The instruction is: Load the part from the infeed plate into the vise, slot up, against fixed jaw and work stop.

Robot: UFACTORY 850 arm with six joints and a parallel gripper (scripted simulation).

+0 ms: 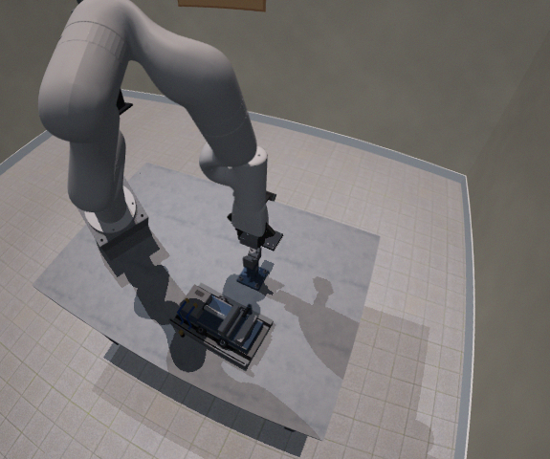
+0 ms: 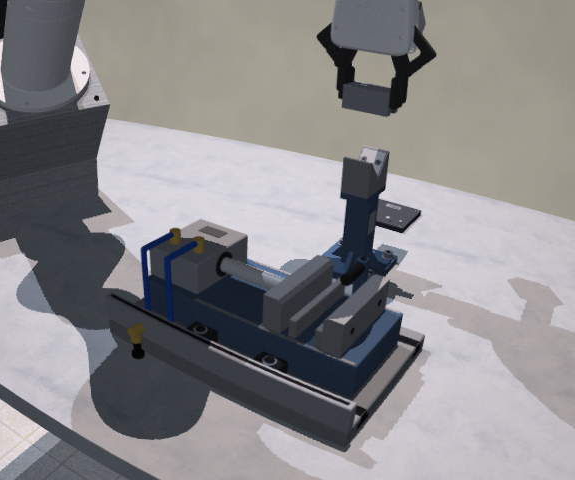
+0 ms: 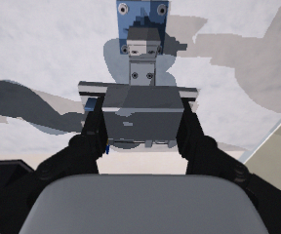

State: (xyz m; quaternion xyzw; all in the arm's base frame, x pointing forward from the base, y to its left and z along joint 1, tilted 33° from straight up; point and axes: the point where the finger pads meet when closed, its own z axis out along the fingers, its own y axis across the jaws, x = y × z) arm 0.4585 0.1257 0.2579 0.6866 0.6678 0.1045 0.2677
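The part lies 20 mm below my hand. The rest, counted from my hand: black work stop 50 mm ahead, 180 mm to the right, 160 mm below; cylinder rod 40 mm behind, 210 mm to the right, 170 mm below; blue post 190 mm below.
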